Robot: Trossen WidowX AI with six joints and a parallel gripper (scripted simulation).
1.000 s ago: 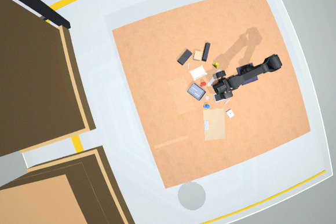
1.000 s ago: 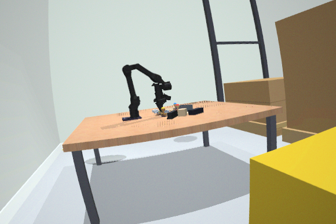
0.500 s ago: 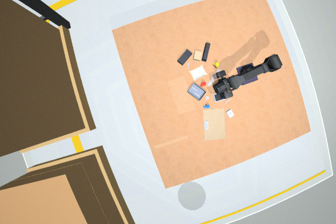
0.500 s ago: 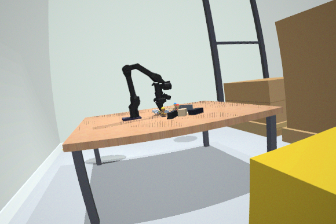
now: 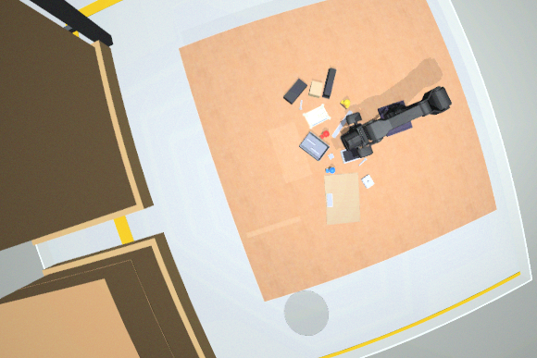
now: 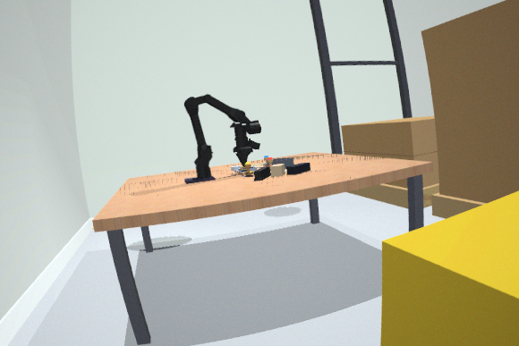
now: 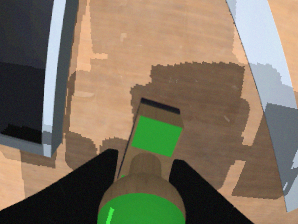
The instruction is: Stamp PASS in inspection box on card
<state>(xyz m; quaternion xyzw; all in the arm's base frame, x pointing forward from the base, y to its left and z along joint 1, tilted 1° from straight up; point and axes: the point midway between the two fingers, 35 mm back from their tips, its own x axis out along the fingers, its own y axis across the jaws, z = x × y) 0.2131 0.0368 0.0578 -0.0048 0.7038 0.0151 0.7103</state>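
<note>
Now: the dark ink pad 70 mm to the left of my gripper tip, 30 mm below it and 30 mm ahead of it. From my gripper tip the other things lie so: red-topped stamp 120 mm ahead, 50 mm to the right, 10 mm below; grey bar 70 mm to the right, 30 mm below, 20 mm ahead; white card 140 mm to the right, 130 mm ahead, 30 mm below.
</note>
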